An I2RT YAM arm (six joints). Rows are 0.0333 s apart.
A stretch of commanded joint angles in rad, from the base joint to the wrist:
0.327, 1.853, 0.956, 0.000, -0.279, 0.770
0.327, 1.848, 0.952, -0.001, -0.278, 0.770
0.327, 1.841, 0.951, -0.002, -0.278, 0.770
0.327, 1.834, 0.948, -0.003, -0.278, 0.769
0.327, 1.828, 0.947, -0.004, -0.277, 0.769
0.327, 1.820, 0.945, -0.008, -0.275, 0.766
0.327, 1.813, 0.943, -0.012, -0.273, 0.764
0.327, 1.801, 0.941, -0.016, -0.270, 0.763
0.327, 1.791, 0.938, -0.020, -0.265, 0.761
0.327, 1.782, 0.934, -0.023, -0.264, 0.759
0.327, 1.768, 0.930, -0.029, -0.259, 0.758
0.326, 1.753, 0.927, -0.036, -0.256, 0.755
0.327, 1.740, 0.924, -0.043, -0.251, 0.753
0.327, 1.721, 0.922, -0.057, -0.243, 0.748
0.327, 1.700, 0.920, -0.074, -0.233, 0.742
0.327, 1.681, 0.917, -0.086, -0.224, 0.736
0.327, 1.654, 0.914, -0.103, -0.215, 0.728
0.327, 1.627, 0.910, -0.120, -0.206, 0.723
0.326, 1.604, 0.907, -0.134, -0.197, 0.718
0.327, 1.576, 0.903, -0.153, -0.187, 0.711
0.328, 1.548, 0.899, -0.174, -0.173, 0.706
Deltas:
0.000, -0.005, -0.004, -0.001, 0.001, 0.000
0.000, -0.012, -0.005, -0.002, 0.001, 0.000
0.000, -0.019, -0.008, -0.003, 0.001, -0.001
0.000, -0.025, -0.009, -0.004, 0.002, -0.001
0.000, -0.033, -0.011, -0.008, 0.004, -0.004
0.000, -0.040, -0.013, -0.012, 0.006, -0.006
0.000, -0.052, -0.015, -0.016, 0.009, -0.007
0.000, -0.062, -0.018, -0.020, 0.014, -0.009
0.000, -0.071, -0.022, -0.023, 0.015, -0.011
0.000, -0.085, -0.026, -0.029, 0.020, -0.012
-0.001, -0.100, -0.029, -0.036, 0.023, -0.015
0.000, -0.113, -0.032, -0.043, 0.028, -0.017
0.000, -0.132, -0.034, -0.057, 0.036, -0.022
0.000, -0.153, -0.036, -0.074, 0.046, -0.028
0.000, -0.172, -0.039, -0.086, 0.055, -0.034
0.000, -0.199, -0.042, -0.103, 0.064, -0.042
0.000, -0.226, -0.046, -0.120, 0.073, -0.047
-0.001, -0.249, -0.049, -0.134, 0.082, -0.052
0.000, -0.277, -0.053, -0.153, 0.092, -0.059
0.001, -0.305, -0.057, -0.174, 0.106, -0.064

